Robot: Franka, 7 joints.
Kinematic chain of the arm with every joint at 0, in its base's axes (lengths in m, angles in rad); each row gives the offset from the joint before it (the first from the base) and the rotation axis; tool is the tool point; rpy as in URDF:
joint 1: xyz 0 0 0.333 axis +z
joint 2: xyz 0 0 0 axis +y
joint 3: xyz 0 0 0.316 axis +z
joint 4: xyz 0.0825 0 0 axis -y
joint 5: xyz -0.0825 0 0.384 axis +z
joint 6: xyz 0 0 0 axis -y
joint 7: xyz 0.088 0 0 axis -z
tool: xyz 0 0 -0.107 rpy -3.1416 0 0
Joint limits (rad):
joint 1: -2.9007..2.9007
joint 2: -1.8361..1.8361
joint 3: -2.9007..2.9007
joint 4: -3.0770..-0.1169
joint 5: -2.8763..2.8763
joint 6: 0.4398..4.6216
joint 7: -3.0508..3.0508
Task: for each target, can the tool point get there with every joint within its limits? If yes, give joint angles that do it. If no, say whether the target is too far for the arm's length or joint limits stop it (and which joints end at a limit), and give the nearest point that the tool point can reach.
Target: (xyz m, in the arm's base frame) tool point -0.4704 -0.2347 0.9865
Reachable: yes | joints 0.1028 -0.4132 -2.3419 -0.7250 0.0590 3.2616 0.3480
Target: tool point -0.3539 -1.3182 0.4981
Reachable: no: too far | nearest point -0.2208 -0.8226 0.4360 | short by 0.517 m
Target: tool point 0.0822 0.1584 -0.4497
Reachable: no: joint limits stop it (at a limit: joint 2) | nearest point 0.0897 0.1729 -0.3533 | short by 0.098 m
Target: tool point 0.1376 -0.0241 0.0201
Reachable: yes | joints -2.3954 -1.2897 2.4435 -2.5581 -2.0348 3.9163 -2.4107
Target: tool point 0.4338 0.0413 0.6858
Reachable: yes | joints 1.3474 -0.8367 -0.9601 -1.9766 0.6578 1.7909 -0.7293
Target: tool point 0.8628 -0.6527 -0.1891
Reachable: no: too far | nearest point 0.6162 -0.4661 -0.0399 | short by 0.343 m
